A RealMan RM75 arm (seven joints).
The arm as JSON. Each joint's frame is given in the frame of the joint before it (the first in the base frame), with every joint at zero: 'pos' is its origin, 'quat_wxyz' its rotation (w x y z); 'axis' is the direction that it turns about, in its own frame. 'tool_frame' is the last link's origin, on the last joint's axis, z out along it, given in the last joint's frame.
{
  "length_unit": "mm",
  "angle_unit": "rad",
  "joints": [
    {
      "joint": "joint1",
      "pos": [
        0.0,
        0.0,
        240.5
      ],
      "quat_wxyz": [
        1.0,
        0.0,
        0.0,
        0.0
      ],
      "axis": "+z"
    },
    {
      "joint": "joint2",
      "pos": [
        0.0,
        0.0,
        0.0
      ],
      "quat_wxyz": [
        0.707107,
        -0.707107,
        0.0,
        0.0
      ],
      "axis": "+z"
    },
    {
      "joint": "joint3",
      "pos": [
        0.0,
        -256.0,
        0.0
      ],
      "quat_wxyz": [
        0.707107,
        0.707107,
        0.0,
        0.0
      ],
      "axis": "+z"
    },
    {
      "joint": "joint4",
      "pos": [
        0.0,
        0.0,
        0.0
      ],
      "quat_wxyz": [
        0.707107,
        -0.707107,
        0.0,
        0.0
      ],
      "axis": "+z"
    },
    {
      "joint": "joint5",
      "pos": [
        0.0,
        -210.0,
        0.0
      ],
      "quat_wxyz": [
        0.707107,
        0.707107,
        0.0,
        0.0
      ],
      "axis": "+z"
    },
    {
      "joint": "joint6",
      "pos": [
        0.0,
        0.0,
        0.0
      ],
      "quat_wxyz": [
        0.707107,
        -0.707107,
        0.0,
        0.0
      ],
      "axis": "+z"
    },
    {
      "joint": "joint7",
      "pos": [
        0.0,
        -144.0,
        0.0
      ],
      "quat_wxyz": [
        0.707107,
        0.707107,
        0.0,
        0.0
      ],
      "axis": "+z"
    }
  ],
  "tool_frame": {
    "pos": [
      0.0,
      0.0,
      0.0
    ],
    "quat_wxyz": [
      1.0,
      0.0,
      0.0,
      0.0
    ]
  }
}
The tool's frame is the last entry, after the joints.
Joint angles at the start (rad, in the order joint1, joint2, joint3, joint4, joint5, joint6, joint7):
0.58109, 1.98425, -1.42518, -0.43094, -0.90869, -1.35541, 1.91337
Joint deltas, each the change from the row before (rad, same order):
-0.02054, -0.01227, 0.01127, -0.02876, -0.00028, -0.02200, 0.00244
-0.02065, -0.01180, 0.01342, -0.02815, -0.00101, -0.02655, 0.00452
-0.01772, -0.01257, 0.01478, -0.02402, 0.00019, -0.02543, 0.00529
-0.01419, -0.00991, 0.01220, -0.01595, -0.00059, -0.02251, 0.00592
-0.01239, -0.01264, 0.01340, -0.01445, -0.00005, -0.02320, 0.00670
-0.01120, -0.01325, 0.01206, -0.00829, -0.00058, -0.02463, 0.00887
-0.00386, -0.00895, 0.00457, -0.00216, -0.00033, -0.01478, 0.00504
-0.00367, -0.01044, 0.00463, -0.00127, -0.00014, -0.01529, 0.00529
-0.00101, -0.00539, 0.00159, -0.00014, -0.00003, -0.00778, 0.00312
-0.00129, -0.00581, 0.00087, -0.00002, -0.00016, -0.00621, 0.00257
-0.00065, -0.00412, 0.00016, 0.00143, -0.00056, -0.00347, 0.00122
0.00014, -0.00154, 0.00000, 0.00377, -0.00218, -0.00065, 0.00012
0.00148, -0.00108, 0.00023, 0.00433, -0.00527, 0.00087, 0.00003
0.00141, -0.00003, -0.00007, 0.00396, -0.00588, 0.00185, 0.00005
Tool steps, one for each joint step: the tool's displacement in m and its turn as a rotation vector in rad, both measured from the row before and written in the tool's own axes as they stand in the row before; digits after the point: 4 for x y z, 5 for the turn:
-0.0052, 0.0040, -0.0078, -0.01652, -0.01024, -0.01777
-0.0049, 0.0047, -0.0080, -0.01967, -0.00905, -0.01603
-0.0055, 0.0046, -0.0079, -0.01729, -0.00959, -0.01513
-0.0037, 0.0035, -0.0067, -0.01327, -0.00609, -0.00850
-0.0048, 0.0037, -0.0072, -0.01230, -0.00558, -0.01017
-0.0040, 0.0032, -0.0076, -0.01006, -0.00274, -0.00436
-0.0023, 0.0018, -0.0039, -0.00591, 0.00223, -0.00230
-0.0026, 0.0018, -0.0044, -0.00504, 0.00266, -0.00254
-0.0013, 0.0010, -0.0019, -0.00289, 0.00242, -0.00074
-0.0012, 0.0007, -0.0021, -0.00086, 0.00262, -0.00113
-0.0007, 0.0002, -0.0015, 0.00104, 0.00217, -0.00027
0.0003, -0.0006, -0.0009, 0.00331, 0.00190, 0.00190
0.0005, -0.0009, -0.0004, 0.00495, 0.00430, 0.00173
0.0009, -0.0010, 0.0000, 0.00520, 0.00457, 0.00231

